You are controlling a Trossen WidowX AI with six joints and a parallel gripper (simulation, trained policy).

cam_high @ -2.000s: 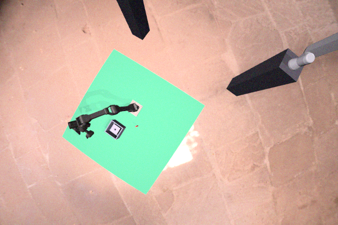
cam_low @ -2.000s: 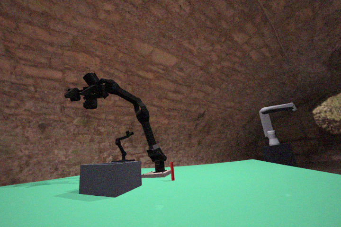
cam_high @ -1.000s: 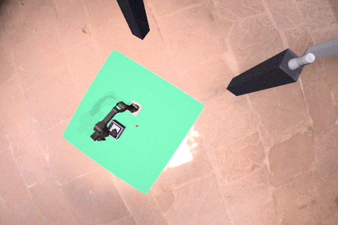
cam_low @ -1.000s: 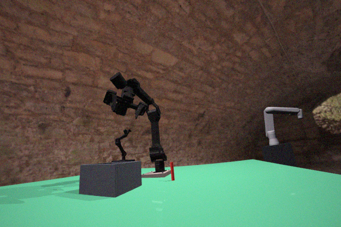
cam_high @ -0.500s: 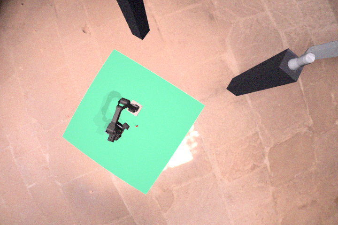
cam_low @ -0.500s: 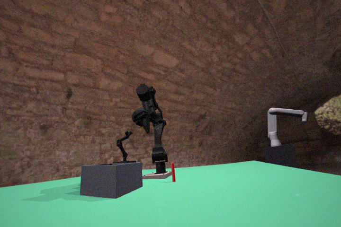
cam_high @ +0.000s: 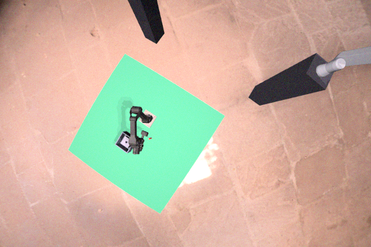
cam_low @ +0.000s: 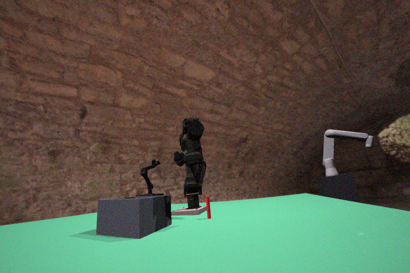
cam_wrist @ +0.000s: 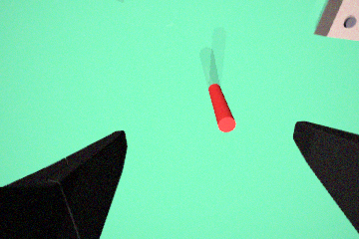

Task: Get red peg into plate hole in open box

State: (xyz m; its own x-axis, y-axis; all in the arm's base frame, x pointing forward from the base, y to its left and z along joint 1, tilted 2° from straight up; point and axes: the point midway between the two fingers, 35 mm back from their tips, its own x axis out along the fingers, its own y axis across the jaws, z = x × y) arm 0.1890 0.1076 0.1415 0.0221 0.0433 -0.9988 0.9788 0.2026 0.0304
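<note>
My gripper tip is now 2 cm past the red peg, 2 cm to the right of it and 9 cm above it. Round my gripper tip: grey box: 15 cm ahead, 17 cm to the right, 10 cm below; plate: 15 cm ahead, 17 cm to the right, 8 cm below.
</note>
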